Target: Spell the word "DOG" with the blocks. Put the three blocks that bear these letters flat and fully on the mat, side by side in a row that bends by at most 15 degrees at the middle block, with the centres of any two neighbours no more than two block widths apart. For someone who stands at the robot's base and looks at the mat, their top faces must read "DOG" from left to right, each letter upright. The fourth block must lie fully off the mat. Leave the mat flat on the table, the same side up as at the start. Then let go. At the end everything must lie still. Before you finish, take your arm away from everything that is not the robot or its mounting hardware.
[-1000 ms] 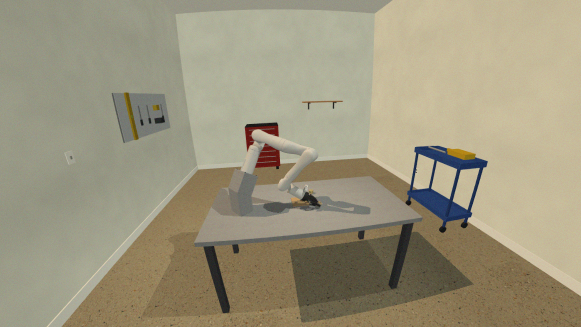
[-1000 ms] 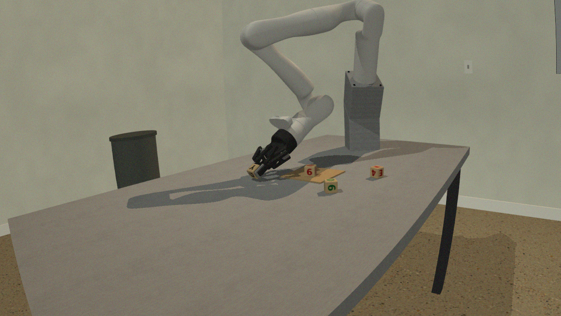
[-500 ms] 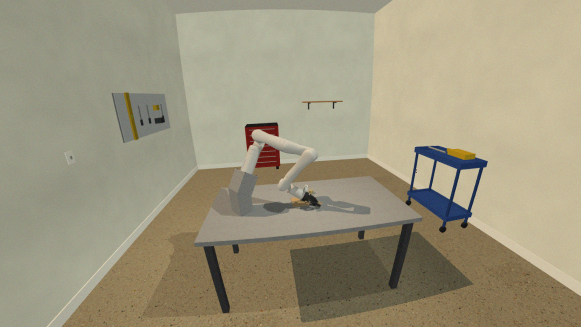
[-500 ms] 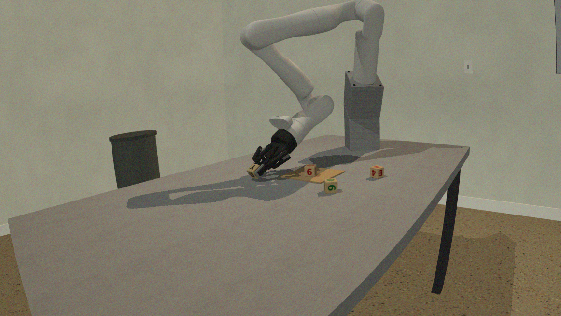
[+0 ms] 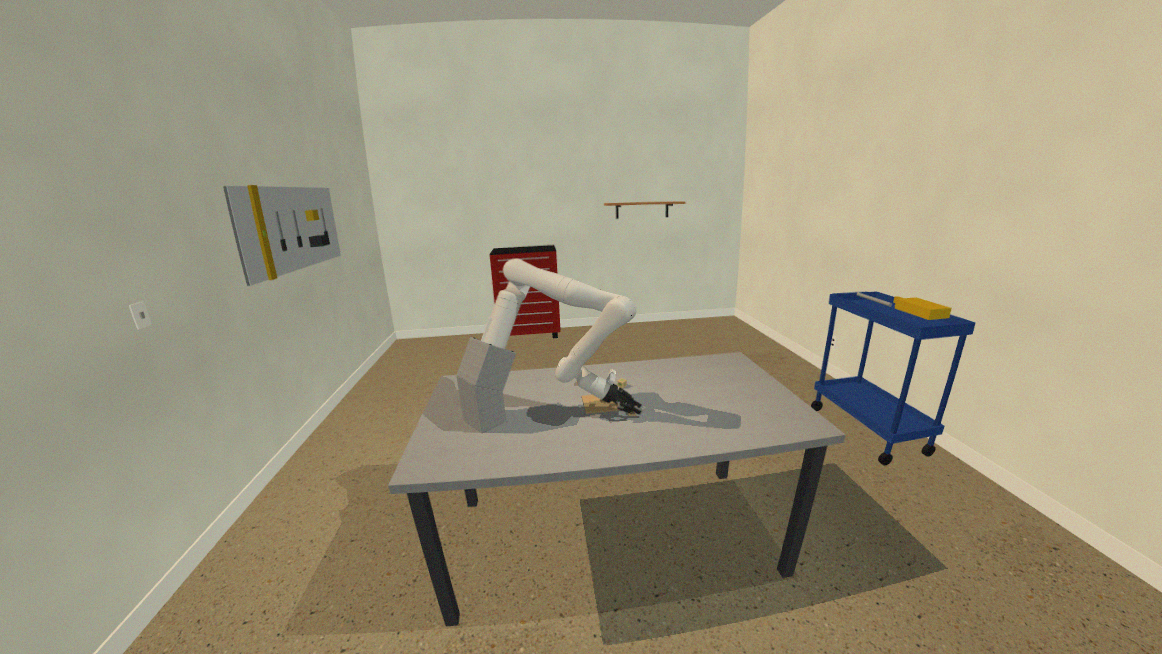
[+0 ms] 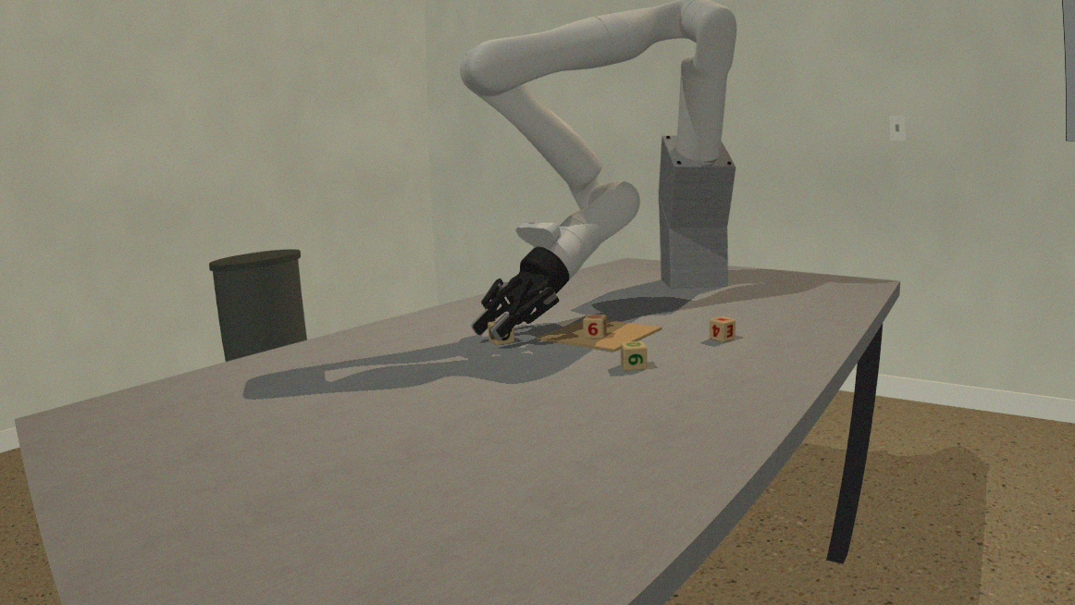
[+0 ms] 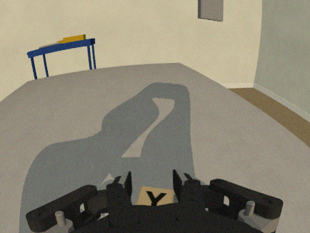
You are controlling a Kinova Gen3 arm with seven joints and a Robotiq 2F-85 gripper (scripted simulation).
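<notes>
The G block lies 2 cm behind my hand and 1 cm below it. Round my hand: O block 11 cm behind, 11 cm to the left, 1 cm below; then tan mat 13 cm behind, 10 cm to the left, 3 cm below; then D block 3 cm behind, 24 cm to the left, 1 cm below.
</notes>
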